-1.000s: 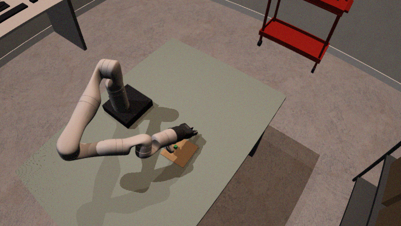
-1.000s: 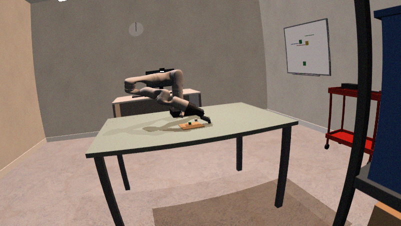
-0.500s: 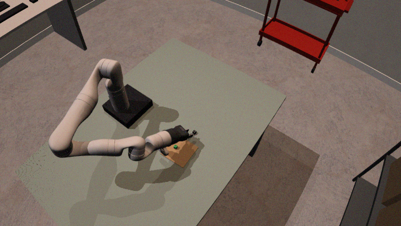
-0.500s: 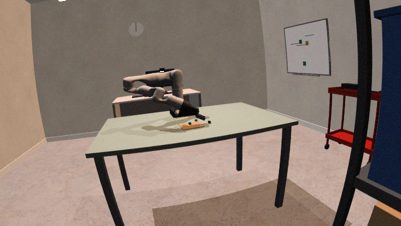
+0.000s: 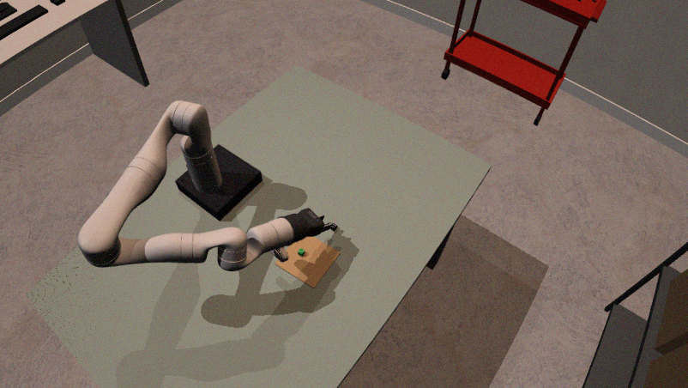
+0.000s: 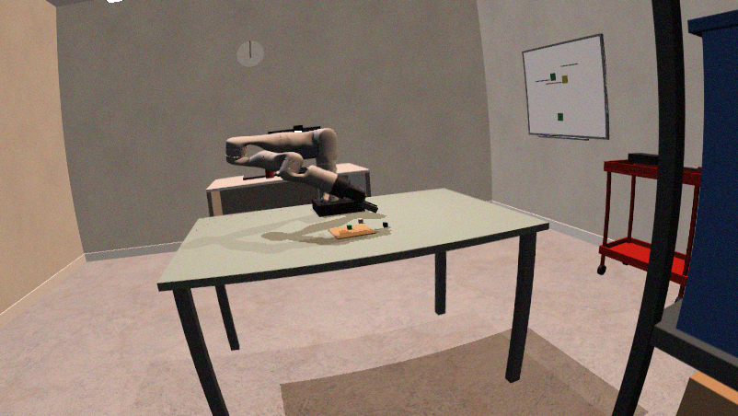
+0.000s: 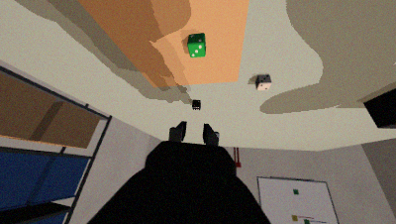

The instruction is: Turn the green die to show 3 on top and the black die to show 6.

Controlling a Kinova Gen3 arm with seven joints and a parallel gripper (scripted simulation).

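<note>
The black die is 10 mm ahead of my hand, 40 mm to the left of it and 70 mm below it. The rest, counted from my hand: green die (20 mm behind, 90 mm to the right, 60 mm below); then white die (100 mm behind, 20 mm to the right, 70 mm below); then orange mat (10 mm ahead, 90 mm to the right, 70 mm below).
</note>
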